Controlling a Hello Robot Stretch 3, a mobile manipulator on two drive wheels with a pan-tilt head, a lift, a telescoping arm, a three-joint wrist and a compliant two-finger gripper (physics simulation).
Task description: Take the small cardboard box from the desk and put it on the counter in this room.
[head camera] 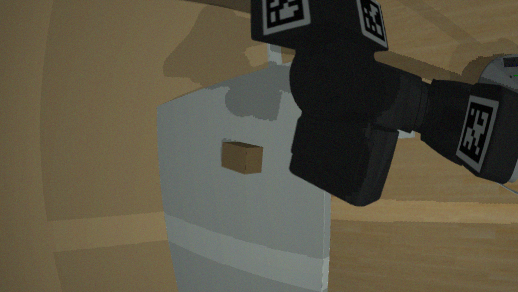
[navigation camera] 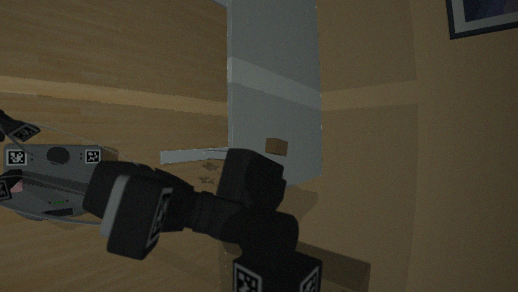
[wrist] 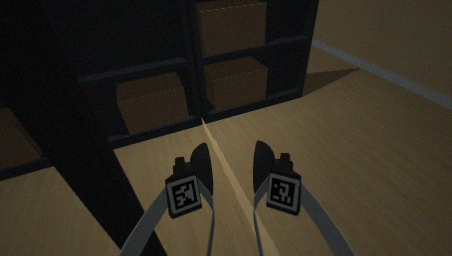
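The small brown cardboard box [head camera: 241, 157] [navigation camera: 276, 146] sits on the grey-white desk [head camera: 200, 197] [navigation camera: 275, 45], near its far short end. My gripper [wrist: 232, 159] is open, with no thing between its fingertips. It hangs over the wood floor, away from the box. In the navigation camera its tagged fingers show at the left edge, over my base and beside the desk. My black wrist covers part of the desk's edge in the head camera. A counter cannot be made out in these views.
A dark shelf unit [wrist: 201, 95] with brown boxes [wrist: 152, 102] [wrist: 237, 85] stands on the floor ahead of the gripper. A white desk foot [navigation camera: 185, 156] reaches out over the floor toward my base [navigation camera: 37, 175]. A framed picture [navigation camera: 451, 22] hangs on the wall.
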